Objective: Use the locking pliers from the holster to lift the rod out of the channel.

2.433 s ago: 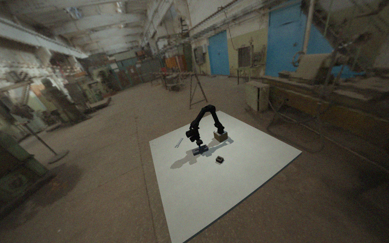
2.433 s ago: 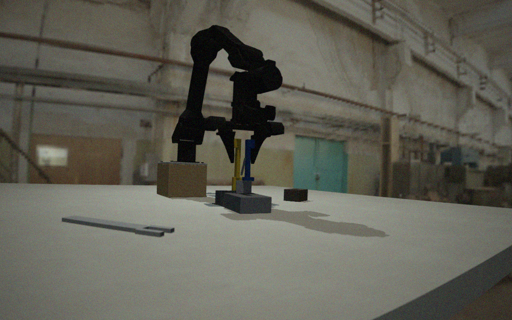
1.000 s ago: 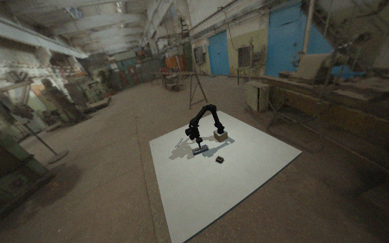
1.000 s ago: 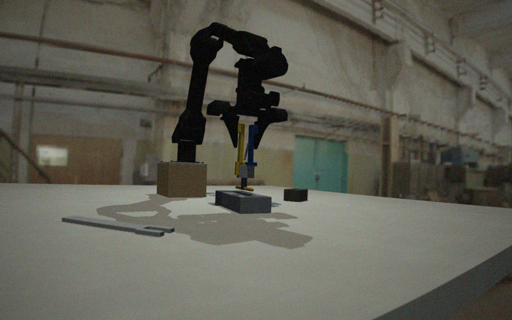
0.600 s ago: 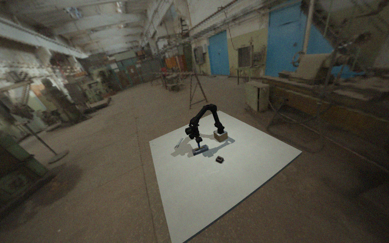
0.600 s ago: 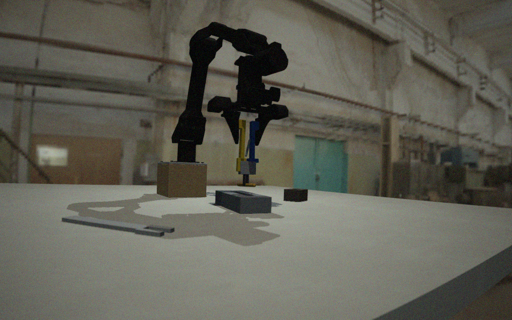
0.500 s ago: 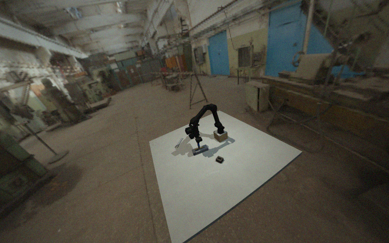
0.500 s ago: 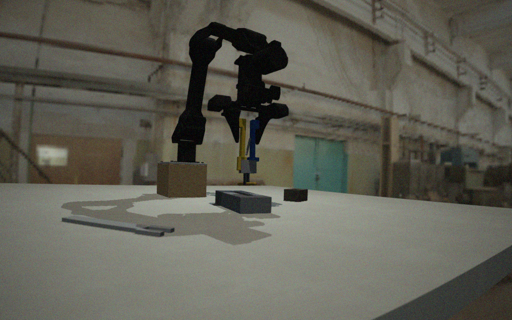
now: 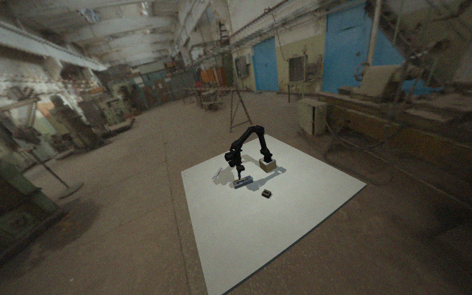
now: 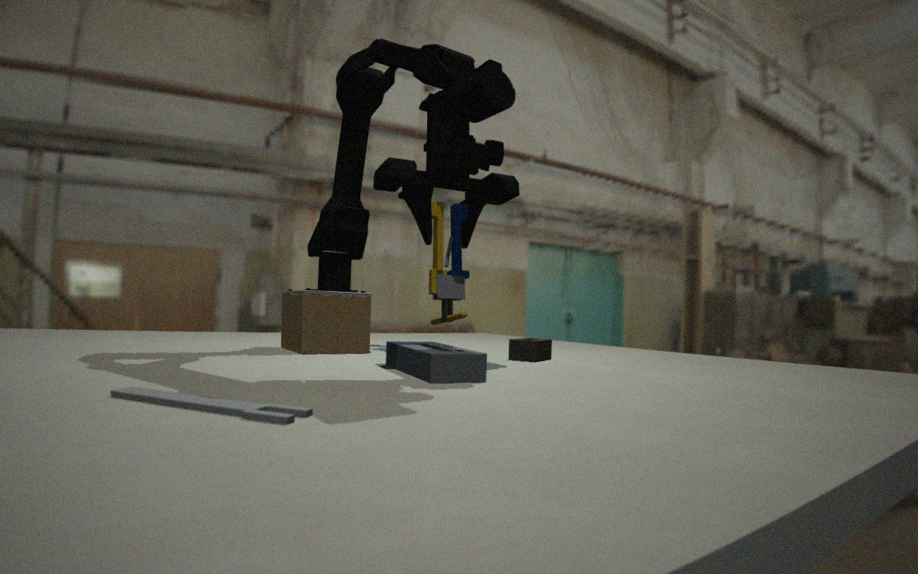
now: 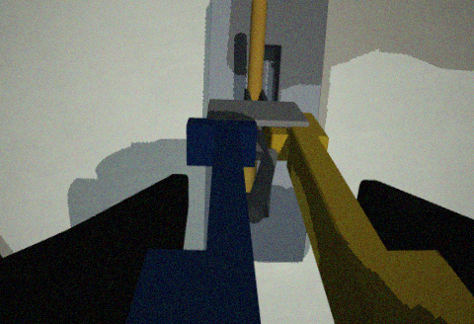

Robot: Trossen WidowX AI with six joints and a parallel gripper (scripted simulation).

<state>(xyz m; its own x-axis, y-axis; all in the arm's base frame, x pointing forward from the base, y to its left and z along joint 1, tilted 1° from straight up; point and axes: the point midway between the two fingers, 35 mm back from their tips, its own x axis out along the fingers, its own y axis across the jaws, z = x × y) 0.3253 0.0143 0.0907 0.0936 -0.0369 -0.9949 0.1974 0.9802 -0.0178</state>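
Now: gripper tip 15 cm above the grey channel block, 1 cm to the left of it and 1 cm past it. Also, from my gripper tip: dark holster: 24 cm to the left, 15 cm below, 10 cm behind; flat grey forked bar: 31 cm to the right, 16 cm below, 15 cm ahead.
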